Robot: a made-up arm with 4 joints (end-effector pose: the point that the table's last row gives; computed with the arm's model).
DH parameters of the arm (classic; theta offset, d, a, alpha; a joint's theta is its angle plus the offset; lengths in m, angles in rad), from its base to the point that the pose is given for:
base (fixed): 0 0.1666 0 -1.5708
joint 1: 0 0.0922 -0.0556 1.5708
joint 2: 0 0.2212 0.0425 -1.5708
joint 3: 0 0.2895 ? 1.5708
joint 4: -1.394 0 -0.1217 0
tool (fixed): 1.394 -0.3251 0 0
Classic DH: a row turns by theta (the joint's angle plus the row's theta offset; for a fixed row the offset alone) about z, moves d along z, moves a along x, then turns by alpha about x.
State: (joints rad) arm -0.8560 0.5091 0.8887 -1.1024
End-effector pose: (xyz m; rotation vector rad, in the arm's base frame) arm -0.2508 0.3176 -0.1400 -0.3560 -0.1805 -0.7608
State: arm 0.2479 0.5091 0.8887 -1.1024
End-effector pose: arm -0.3867 0.3176 0.2526 -0.7247 0.8564 -0.4761
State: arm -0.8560 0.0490 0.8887 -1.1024
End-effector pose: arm -0.1621 0.4453 -0.0376 -0.0515 0.0086 -1.0707
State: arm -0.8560 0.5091 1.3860 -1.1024
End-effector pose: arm -0.4025 0.2771 -0.1045 -0.6858 0.2045 -0.8330
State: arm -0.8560 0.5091 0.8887 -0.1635
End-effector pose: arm -0.3600 0.3296 -0.1486 -0.3899 0.0000 0.1660
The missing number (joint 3, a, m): -0.0615
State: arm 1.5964 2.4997 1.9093 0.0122
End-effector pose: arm 0.4114 -0.3768 0.2675 0.4411 -0.9402 -2.8314
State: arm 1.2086 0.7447 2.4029 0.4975
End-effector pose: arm 0.3867 0.3243 0.7101 -0.0662 -2.4839 -0.6373
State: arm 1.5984 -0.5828 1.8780 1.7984
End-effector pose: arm 0.4874 0.4122 0.2553 2.2289 1.6225 -0.8807
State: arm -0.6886 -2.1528 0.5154 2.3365
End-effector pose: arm 0.1769 0.1822 0.3173 0.3315 -0.9990 0.3171
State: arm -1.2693 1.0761 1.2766 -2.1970
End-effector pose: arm -0.1915 -0.0196 -0.1768 -0.5400 -1.0405 -1.6661
